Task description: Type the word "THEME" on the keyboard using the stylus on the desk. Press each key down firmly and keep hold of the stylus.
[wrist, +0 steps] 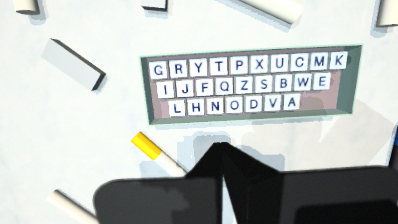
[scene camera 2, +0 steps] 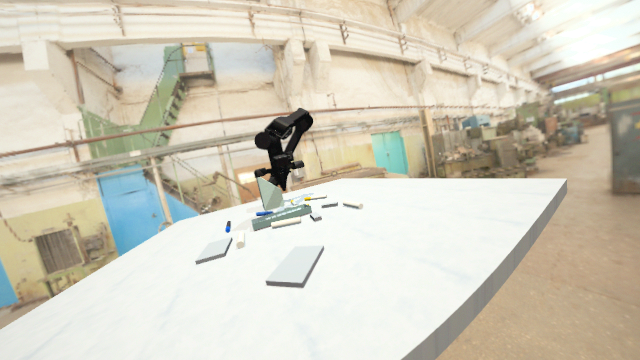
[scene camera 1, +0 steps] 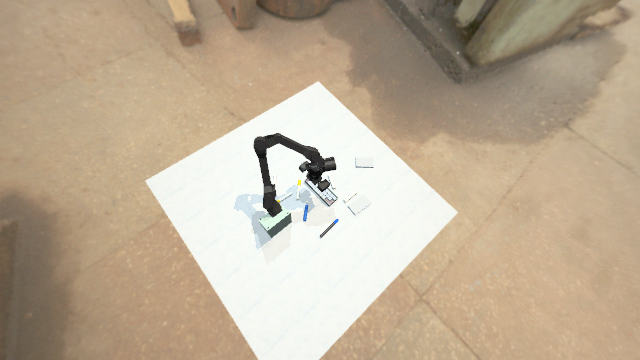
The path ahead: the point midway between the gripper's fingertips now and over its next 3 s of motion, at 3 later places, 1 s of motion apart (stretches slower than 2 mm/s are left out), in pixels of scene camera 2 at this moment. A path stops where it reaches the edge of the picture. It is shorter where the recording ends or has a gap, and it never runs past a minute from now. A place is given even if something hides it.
My gripper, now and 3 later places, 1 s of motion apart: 284,190; 270,199; 265,202; 267,207
